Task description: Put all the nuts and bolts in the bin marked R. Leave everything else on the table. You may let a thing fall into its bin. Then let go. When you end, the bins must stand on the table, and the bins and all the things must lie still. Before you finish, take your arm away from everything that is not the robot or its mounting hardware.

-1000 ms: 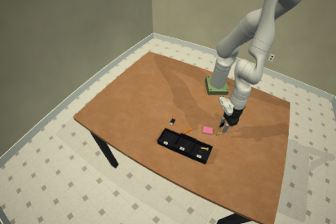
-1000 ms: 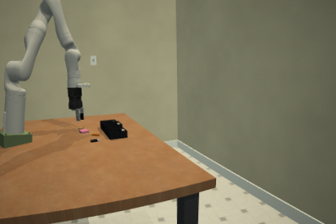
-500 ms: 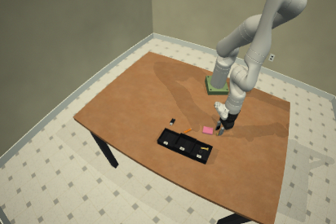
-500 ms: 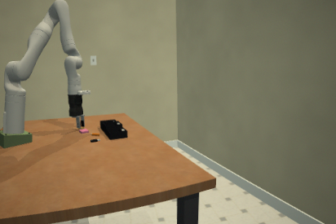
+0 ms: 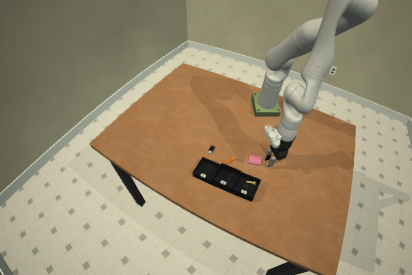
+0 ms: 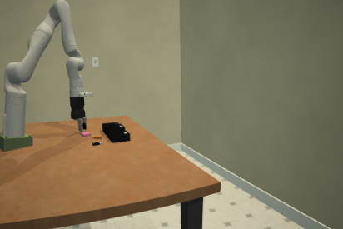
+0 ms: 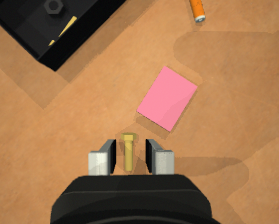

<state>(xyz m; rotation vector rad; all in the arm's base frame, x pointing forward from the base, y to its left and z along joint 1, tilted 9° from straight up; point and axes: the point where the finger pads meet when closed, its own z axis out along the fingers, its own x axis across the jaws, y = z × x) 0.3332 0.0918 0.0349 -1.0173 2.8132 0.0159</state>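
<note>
Now: hand 60 mm to the left of the pink eraser and 30 mm above it. From my hand the other things lie so: dark hex nut: 140 mm ahead, 60 mm to the right, 20 mm below; then orange marker: 160 mm to the right, 50 mm ahead, 30 mm below; then black bin tray: 140 mm to the right, 140 mm ahead, 10 mm below.
</note>
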